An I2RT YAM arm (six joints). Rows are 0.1 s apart.
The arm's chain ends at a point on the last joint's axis. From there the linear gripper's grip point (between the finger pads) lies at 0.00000 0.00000 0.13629 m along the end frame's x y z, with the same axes.
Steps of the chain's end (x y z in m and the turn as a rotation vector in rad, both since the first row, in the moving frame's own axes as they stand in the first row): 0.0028, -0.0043, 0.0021, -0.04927, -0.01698, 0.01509; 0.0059, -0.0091, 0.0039, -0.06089, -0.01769, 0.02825; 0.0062, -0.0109, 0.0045, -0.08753, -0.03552, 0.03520; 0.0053, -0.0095, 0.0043, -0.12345, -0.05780, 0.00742; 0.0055, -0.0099, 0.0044, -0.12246, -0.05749, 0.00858; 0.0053, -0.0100, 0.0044, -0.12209, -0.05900, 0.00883
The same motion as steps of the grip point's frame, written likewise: 0.0004, 0.0024, 0.0019, -0.04927, -0.01698, 0.01509; 0.0034, -0.0008, 0.0036, -0.06089, -0.01769, 0.02825; 0.0012, 0.0009, 0.0039, -0.08753, -0.03552, 0.03520; -0.0026, 0.0072, 0.0030, -0.12345, -0.05780, 0.00742; -0.0024, 0.0067, 0.0032, -0.12246, -0.05749, 0.00858; -0.0028, 0.0066, 0.0031, -0.12209, -0.05900, 0.00883
